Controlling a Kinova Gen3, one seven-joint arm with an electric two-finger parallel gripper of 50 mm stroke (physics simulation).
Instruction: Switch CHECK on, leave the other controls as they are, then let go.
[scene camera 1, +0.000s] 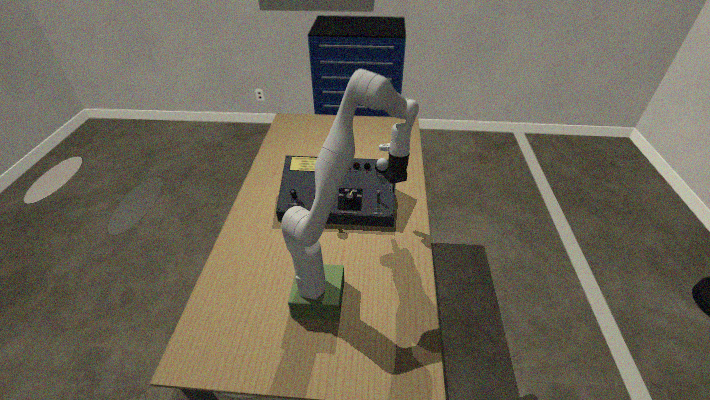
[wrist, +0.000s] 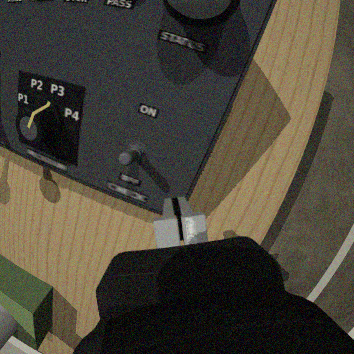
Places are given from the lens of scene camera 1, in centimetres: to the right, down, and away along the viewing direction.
dark control panel (scene camera 1: 365, 177): 5, -10, 159
